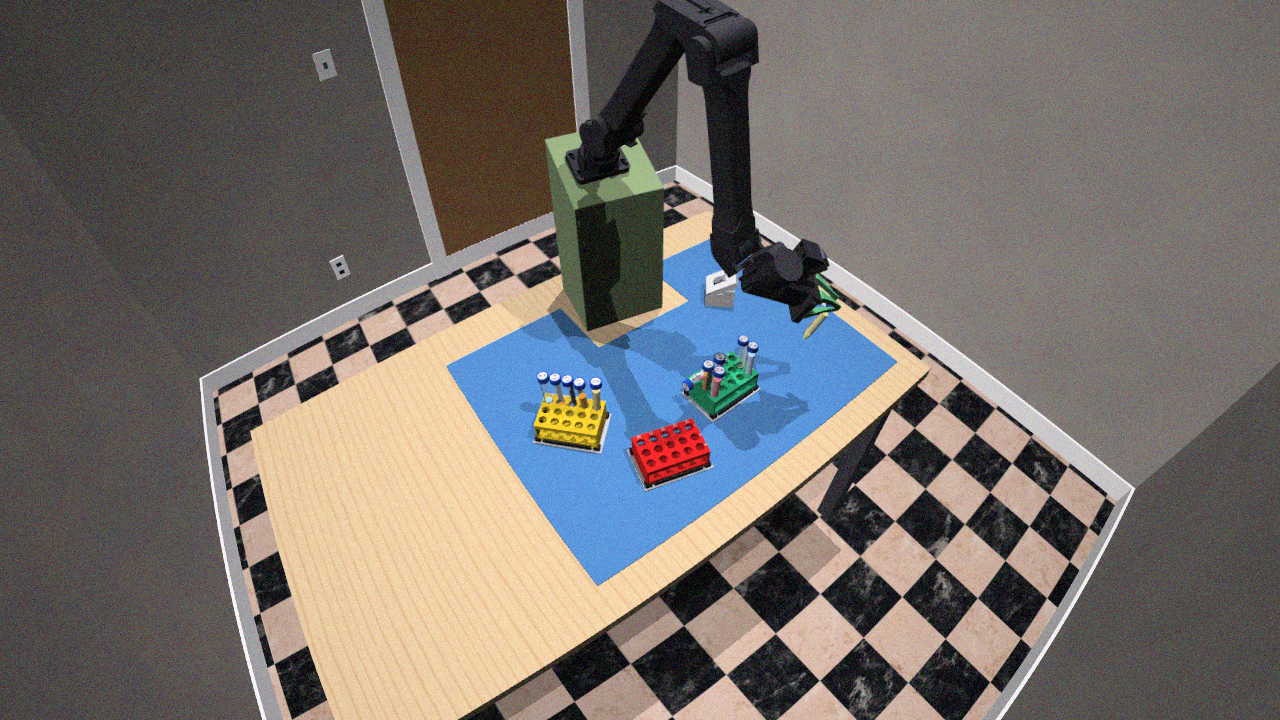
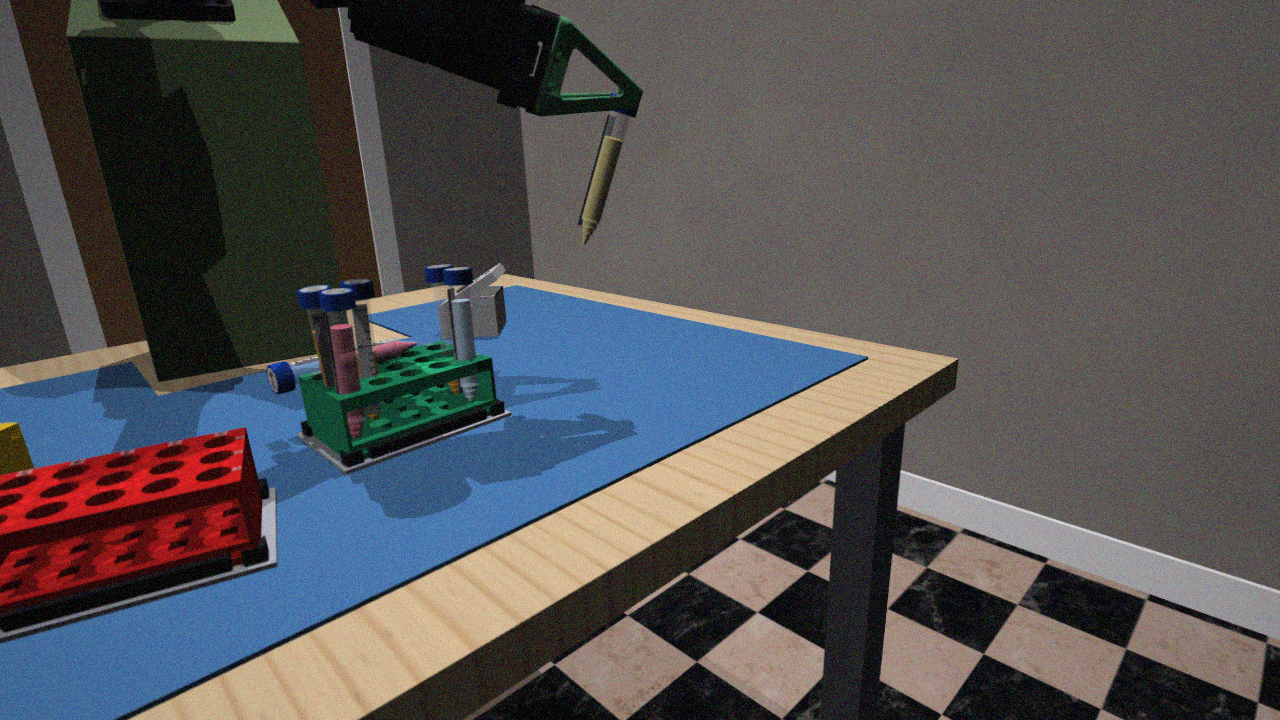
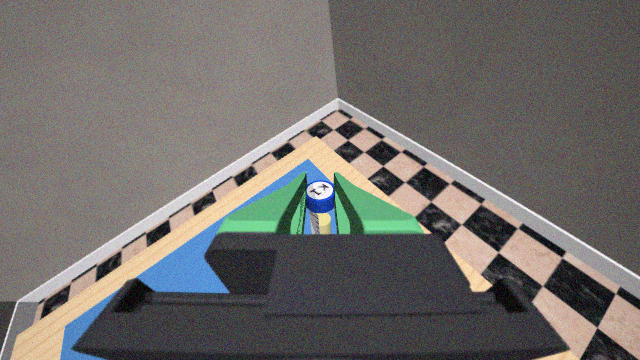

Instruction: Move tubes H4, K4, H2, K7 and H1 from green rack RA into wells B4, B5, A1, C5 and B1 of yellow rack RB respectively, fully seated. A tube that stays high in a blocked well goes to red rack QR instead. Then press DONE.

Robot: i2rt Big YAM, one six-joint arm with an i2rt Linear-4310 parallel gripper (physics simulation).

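Places are measured from the arm's base along level axes (x ahead, y left, z up), in centimetres.
Pixels of known places: gripper, fingertip midpoint: (image 1: 838, 303) (image 2: 638, 98) (image 3: 320, 179); arm's base, link origin: (image 1: 597, 163) (image 2: 168, 8).
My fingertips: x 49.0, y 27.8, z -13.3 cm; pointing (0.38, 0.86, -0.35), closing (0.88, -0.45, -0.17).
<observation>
Ahead of a thing's pixels: the offset from my fingertips to its middle. "*": to the spot under its first point.
My gripper (image 1: 827, 309) (image 2: 625, 103) (image 3: 320, 179) is shut on a blue-capped tube @[dx -1.9, dy -2.3, dz -5.5 cm] (image 1: 813, 325) (image 2: 601, 179) (image 3: 324, 223) with yellow contents. The tube hangs tilted, tip down, high above the mat's far right part. Its cap label shows a K and a second figure, possibly 7. Green rack RA @[* dx -4.3, dy -23.3, dz -23.7 cm] (image 1: 716, 410) (image 2: 326, 419) holds several upright tubes. Yellow rack RB @[dx -15.2, dy -51.2, dz -22.5 cm] (image 1: 570, 436) has a back row of tubes with blue and white caps; their well labels are too small to read. Red rack QR @[dx +0.7, dy -37.1, dz -22.5 cm] (image 1: 657, 470) (image 2: 252, 492) shows no tubes.
A tube with a blue cap @[* dx -9.3, dy -27.7, dz -18.3 cm] (image 1: 687, 385) (image 2: 281, 377) and pink contents lies slanted at the green rack's rear. A grey-white block @[dx -35.5, dy -1.9, dz -21.3 cm] (image 1: 719, 293) (image 2: 488, 313) stands behind that rack. The green pedestal (image 1: 635, 259) (image 2: 259, 179) carries the arm at the table's back.
</observation>
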